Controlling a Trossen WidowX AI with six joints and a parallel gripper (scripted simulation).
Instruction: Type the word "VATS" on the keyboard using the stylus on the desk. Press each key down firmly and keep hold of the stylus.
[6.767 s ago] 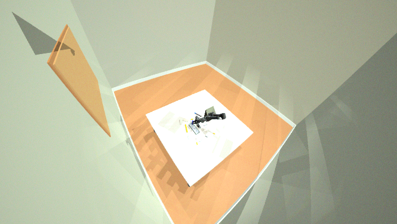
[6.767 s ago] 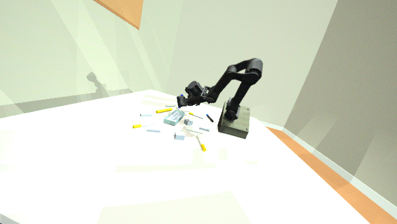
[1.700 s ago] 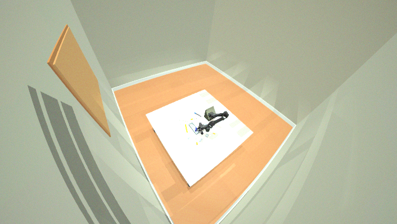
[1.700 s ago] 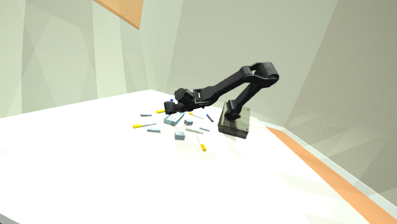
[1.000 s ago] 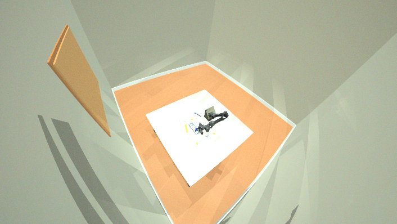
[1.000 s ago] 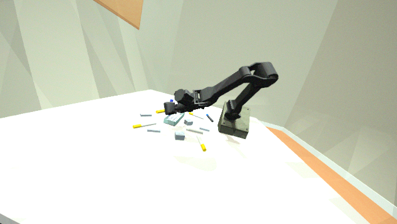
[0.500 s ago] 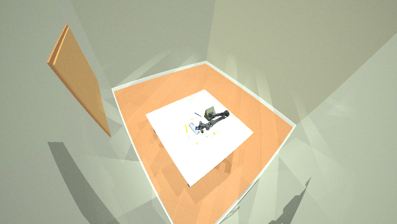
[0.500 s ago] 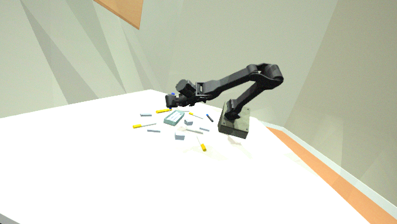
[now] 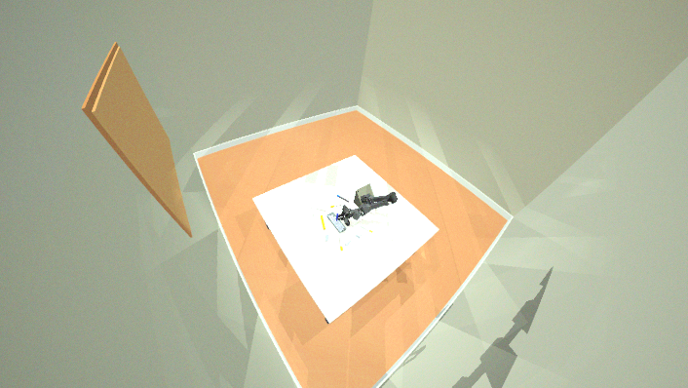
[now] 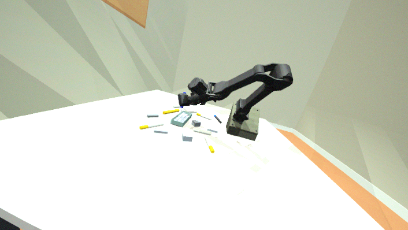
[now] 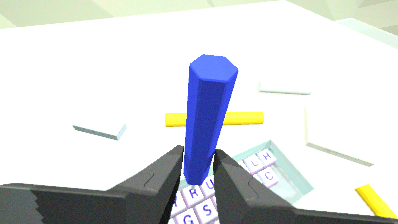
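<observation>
My gripper tip is now 90 mm above the keyboard, 20 mm to the left of it and 10 mm past it. Round my gripper tip: blue stylus (20 mm below); then yellow bar (100 mm below, 90 mm ahead, 70 mm to the right); then dark pen (260 mm to the right, 200 mm behind, 100 mm below).
</observation>
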